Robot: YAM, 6 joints.
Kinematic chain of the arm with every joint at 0, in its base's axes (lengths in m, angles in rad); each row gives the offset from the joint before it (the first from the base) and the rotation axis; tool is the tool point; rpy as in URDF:
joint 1: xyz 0 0 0.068 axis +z
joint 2: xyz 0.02 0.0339 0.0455 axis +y
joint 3: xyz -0.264 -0.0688 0 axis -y
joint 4: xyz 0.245 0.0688 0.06 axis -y
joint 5: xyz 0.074 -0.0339 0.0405 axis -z
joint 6: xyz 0.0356 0 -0.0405 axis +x
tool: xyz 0 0 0 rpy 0 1.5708 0
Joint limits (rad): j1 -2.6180..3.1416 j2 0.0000..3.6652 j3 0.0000..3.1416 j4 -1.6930..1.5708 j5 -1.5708..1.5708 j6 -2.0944..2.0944
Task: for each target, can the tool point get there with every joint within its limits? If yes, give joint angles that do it. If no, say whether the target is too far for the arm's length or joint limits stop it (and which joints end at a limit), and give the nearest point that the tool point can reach.
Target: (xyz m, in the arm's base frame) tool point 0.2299 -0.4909 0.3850
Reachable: yes | joints -1.1406 2.8076 2.8943 1.1704 -0.1205 0.7777
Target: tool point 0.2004 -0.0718 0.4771
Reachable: yes | joints -0.2684 1.0658 1.0553 0.8010 0.4686 0.7718
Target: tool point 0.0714 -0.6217 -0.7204
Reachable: no: too far | nearest point 0.0479 -0.4172 -0.3372 | short by 0.435 m
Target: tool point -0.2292 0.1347 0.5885
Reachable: yes | joints -0.6024 0.7006 2.0050 1.3079 0.5577 1.4868
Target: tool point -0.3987 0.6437 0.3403
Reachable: no: too far | nearest point -0.3255 0.5255 0.2975 | short by 0.145 m
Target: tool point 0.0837 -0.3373 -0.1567
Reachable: yes | joints -1.3696 2.8353 1.2813 0.0904 -0.4215 -0.9319
